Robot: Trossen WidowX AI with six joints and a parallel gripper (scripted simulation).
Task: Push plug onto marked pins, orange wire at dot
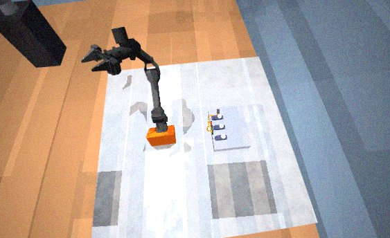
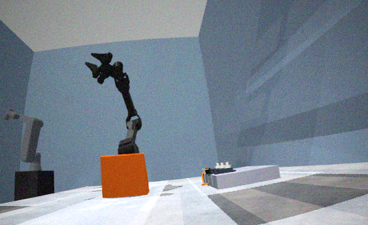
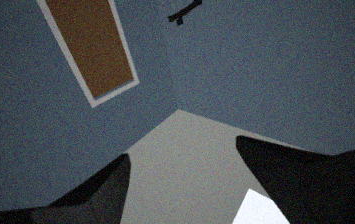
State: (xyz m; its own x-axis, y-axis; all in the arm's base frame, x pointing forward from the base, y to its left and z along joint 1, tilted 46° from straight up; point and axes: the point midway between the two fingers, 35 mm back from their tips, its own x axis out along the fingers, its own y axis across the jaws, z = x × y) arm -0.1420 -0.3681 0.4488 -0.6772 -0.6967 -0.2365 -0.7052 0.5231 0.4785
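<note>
Right now the red band is 540 mm ahead of my gripper tip and 600 mm below it. From my gripper tip the other things lie so: grey printed holder (700 mm ahead, 20 mm to the right, 650 mm below).
</note>
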